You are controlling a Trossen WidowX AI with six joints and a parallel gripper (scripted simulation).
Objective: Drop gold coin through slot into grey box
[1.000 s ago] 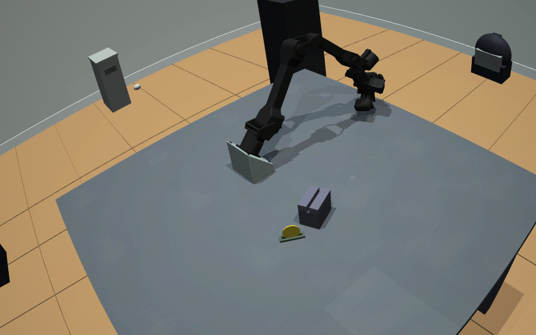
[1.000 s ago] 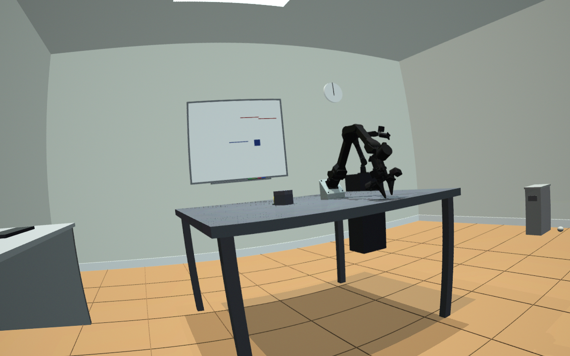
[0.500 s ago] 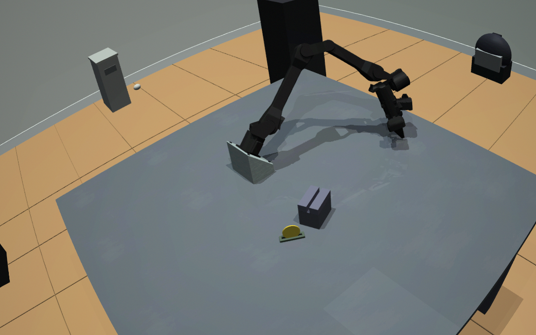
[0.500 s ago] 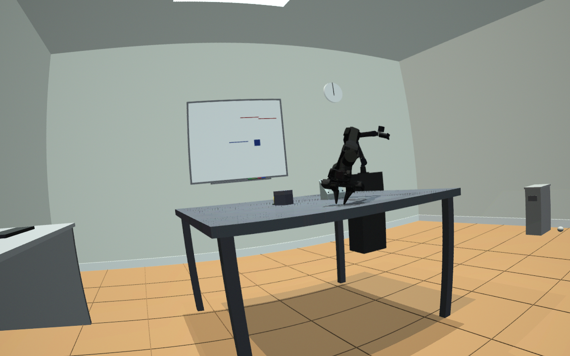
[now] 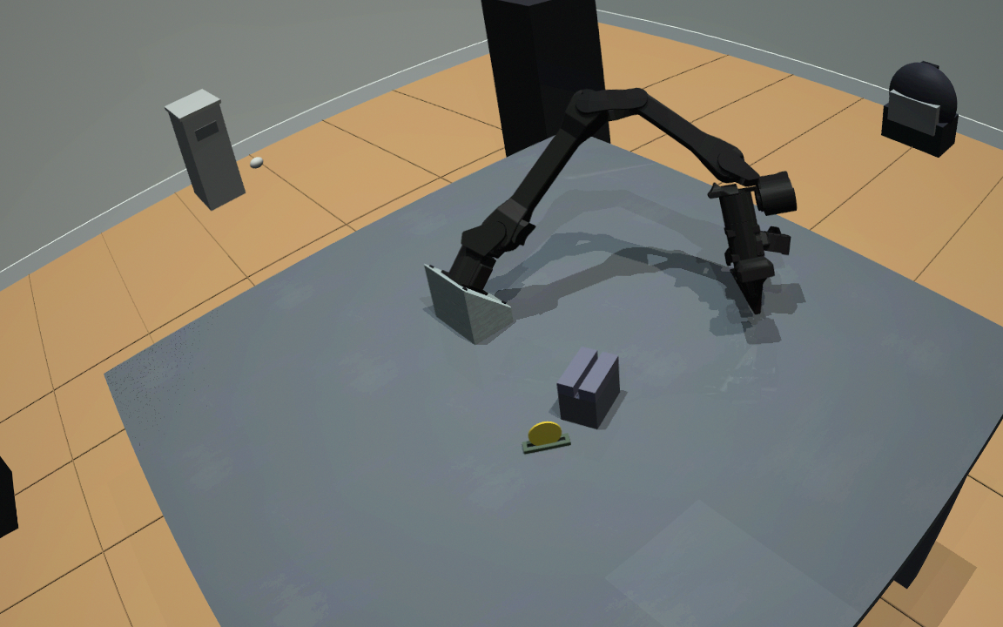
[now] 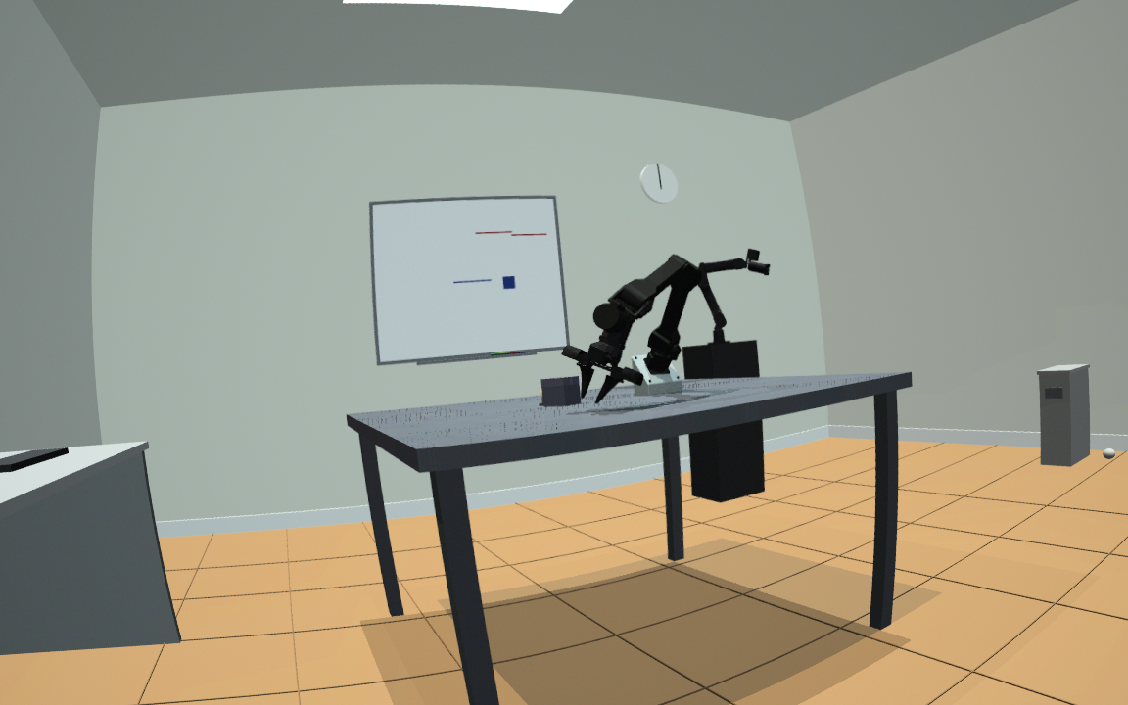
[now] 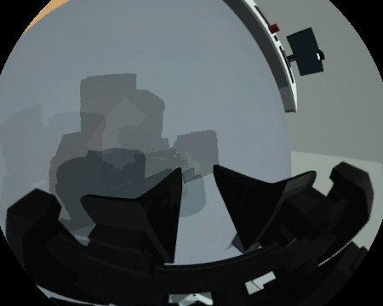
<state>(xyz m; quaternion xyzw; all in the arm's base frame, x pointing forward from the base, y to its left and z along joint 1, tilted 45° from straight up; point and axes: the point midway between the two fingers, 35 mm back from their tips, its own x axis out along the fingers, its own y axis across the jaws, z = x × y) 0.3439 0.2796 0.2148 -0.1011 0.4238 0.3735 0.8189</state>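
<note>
My gripper tip is 40 mm past the gold coin and 430 mm to the left of it.
</note>
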